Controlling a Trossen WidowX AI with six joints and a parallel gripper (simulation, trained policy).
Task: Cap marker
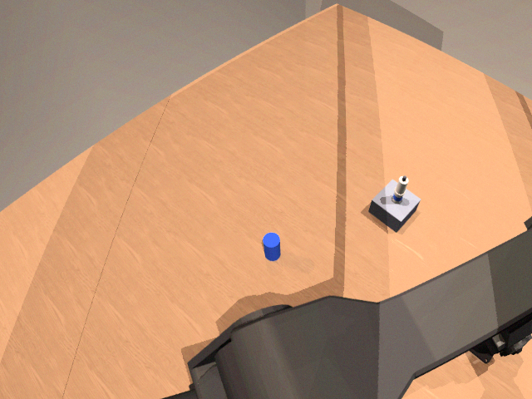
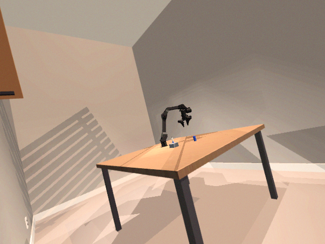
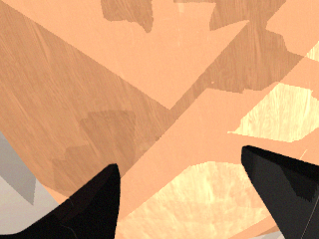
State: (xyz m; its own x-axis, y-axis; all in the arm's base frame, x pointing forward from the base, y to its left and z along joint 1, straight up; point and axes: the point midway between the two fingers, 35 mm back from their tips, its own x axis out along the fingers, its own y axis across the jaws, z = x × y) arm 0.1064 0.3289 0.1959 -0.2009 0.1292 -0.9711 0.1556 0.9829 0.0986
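Now: the blue cap 26 cm ahead of my gripper tip, 21 cm to the right of it and 14 cm below it. Round my gripper tip: grey holder block: 16 cm ahead, 42 cm to the right, 14 cm below.
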